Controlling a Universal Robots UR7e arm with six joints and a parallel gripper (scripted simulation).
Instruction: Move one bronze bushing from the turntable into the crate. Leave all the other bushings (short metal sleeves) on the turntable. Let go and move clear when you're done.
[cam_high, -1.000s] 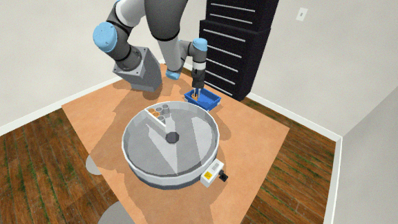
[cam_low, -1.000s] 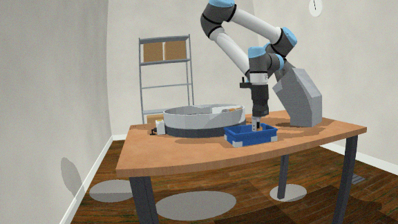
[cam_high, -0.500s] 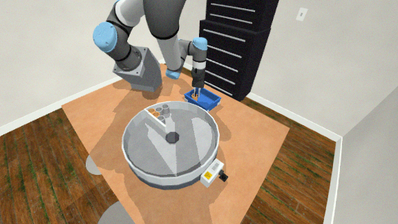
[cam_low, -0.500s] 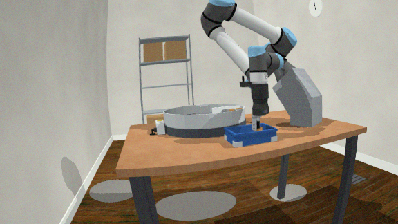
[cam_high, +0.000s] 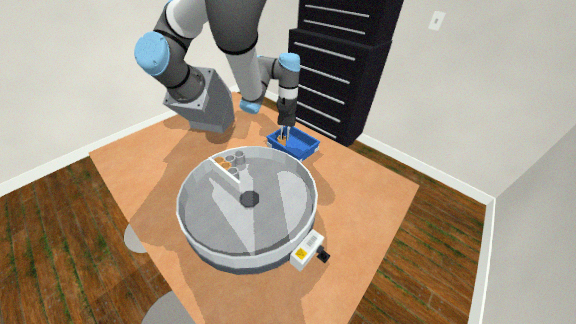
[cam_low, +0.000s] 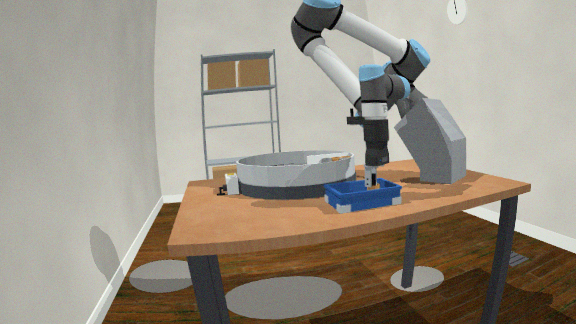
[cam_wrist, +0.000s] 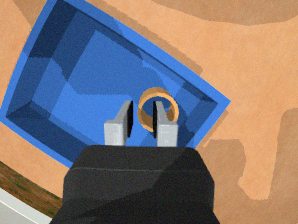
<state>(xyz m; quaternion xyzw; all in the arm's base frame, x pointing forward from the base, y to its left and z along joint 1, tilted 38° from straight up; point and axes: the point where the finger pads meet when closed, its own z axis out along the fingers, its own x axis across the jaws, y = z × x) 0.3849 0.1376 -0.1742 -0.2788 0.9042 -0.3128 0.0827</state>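
Now: the blue crate 4 cm ahead of my hand, 3 cm below it and 2 cm to the left of it. Also, from my hand: grey round turntable (34 cm to the right, 13 cm ahead, 1 cm below).
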